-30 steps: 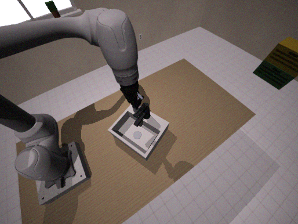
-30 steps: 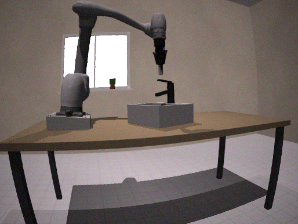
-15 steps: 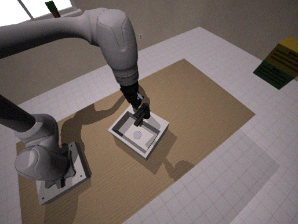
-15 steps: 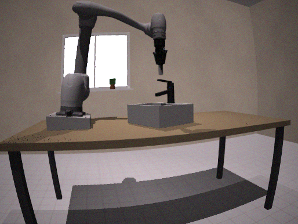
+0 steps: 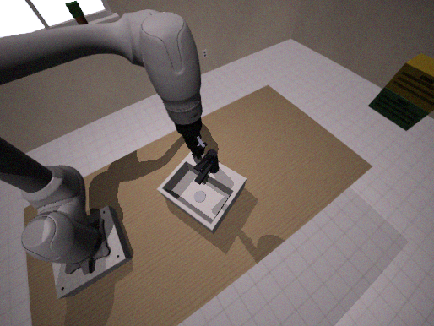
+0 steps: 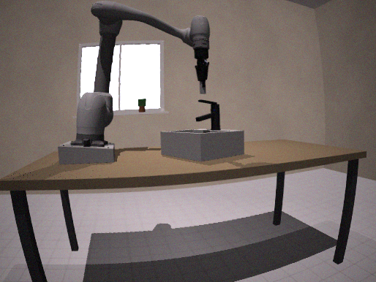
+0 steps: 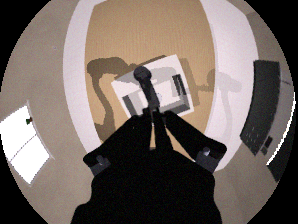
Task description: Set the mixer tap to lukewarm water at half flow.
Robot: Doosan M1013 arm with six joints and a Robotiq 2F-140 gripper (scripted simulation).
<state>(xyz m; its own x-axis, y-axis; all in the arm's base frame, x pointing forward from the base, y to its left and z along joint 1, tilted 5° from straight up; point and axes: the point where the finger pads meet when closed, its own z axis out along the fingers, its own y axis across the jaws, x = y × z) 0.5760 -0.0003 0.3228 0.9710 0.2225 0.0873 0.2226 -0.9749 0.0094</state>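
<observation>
My gripper is now 12 cm above the black mixer tap, 5 cm short of it and 3 cm to the right of it. The rest, counted from my hand: sink basin (31 cm below, 3 cm behind, 2 cm to the right).
</observation>
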